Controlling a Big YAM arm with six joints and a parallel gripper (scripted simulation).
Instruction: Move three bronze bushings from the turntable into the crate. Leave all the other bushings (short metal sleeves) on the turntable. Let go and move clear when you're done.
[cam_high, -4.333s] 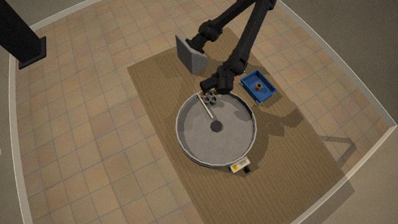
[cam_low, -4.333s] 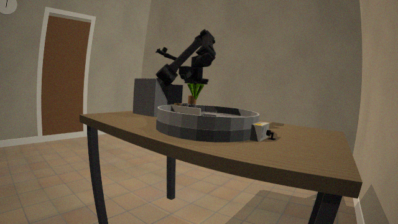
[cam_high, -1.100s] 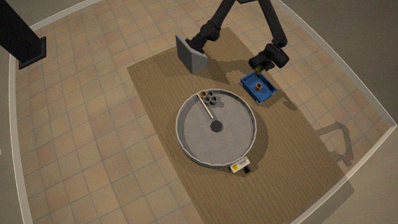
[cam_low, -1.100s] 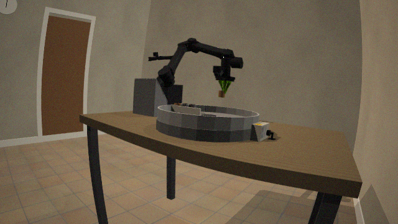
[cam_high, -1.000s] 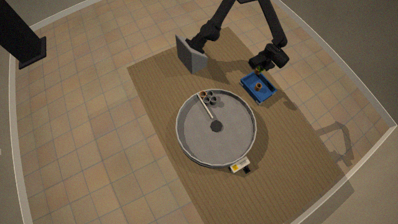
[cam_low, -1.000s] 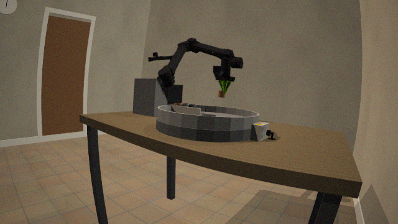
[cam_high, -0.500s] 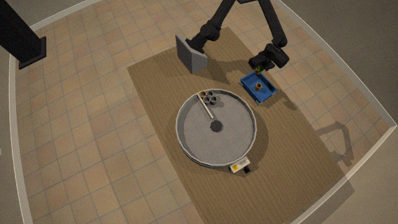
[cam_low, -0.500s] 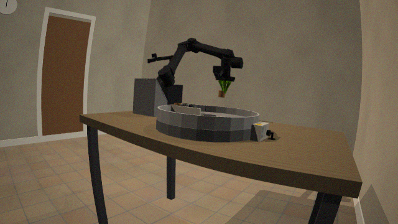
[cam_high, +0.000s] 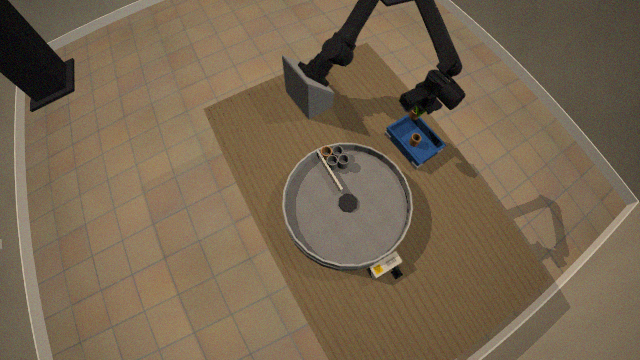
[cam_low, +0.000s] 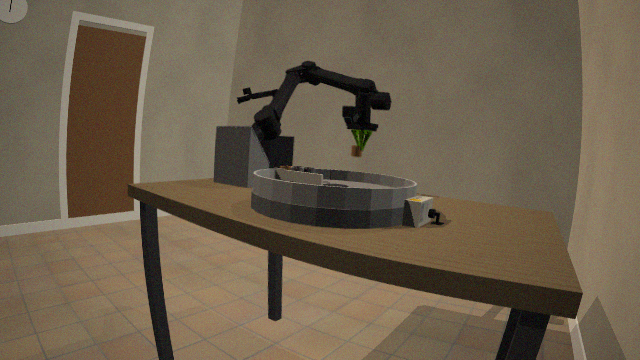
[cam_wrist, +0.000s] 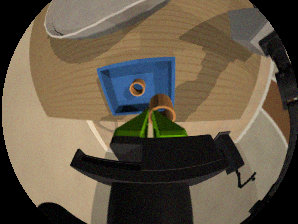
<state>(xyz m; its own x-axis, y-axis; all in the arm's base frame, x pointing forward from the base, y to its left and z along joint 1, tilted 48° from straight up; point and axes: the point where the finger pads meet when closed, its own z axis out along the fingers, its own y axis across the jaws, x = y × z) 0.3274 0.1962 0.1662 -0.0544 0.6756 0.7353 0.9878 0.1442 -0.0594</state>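
Right now my hand is 30 mm short of the blue crate, 10 mm to the right of it and 130 mm above it. The rest, counted from my hand: grey turntable: 150 mm ahead, 360 mm to the right, 100 mm below.
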